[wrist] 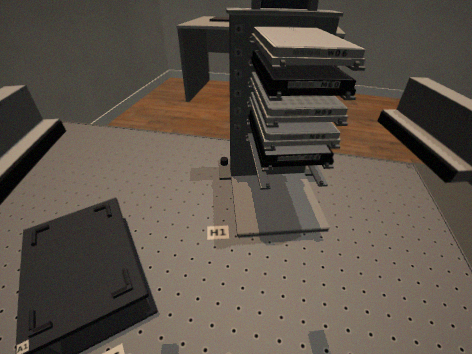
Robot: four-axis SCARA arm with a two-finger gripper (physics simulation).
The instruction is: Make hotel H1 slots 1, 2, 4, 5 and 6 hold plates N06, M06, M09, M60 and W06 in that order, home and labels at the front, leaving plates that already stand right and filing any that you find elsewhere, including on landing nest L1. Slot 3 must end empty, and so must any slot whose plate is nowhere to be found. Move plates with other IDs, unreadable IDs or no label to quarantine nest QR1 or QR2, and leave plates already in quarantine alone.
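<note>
My gripper (227,100) is open and empty, one finger at each side of the wrist view. Hotel H1 (240,110) stands ahead between the fingers, plates facing me. From the top it holds white plate W06 (312,42) in slot 6, black plate M60 (315,80) in slot 5, pale plate M09 (305,107) in slot 4, pale plate N06 (302,132) in slot 3 and black plate M06 (300,158), its label dim, in slot 2. The bottom rails, slot 1, bear no plate. L1, QR1 and QR2 do not show.
A dark nest block (75,260) with corner brackets and no plate lies at lower left, by an A1 tag (22,347). The H1 tag (218,232) lies before the hotel's base plate (245,215). A desk (194,60) stands behind.
</note>
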